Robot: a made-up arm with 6 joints.
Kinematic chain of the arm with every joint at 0, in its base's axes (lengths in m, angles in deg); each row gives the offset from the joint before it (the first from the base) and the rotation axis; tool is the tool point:
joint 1: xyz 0 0 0.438 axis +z
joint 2: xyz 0 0 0 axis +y
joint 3: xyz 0 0 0.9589 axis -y
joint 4: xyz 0 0 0 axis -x
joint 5: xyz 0.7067 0 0 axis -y
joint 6: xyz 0 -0.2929 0 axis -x
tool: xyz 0 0 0
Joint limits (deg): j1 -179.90..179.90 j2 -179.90..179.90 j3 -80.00..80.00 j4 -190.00..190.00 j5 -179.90..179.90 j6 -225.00..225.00
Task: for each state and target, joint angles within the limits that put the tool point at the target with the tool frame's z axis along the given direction. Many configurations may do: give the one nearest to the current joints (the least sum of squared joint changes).
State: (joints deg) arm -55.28 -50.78 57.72 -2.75 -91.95 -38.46
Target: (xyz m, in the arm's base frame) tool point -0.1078 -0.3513 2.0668 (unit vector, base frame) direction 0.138 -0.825 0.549
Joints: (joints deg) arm -54.33 -0.19 72.55 -3.26 -125.46 -23.56
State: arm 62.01 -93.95 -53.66 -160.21 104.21 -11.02
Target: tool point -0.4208 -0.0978 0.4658 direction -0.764 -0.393 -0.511
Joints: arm 53.95 -119.08 -68.88 -164.81 111.85 -17.72
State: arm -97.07 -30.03 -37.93 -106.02 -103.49 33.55
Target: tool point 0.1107 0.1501 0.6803 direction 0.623 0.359 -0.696
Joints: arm -49.38 15.09 -80.00 -128.35 -134.72 -16.61
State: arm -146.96 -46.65 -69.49 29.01 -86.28 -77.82
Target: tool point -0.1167 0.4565 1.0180 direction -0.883 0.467 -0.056
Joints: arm -114.10 -79.85 -44.35 0.17 -83.14 -94.97
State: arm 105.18 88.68 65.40 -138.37 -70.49 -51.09
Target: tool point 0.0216 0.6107 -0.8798 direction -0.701 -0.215 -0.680
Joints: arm 66.82 129.20 40.78 -138.84 -89.82 -48.19
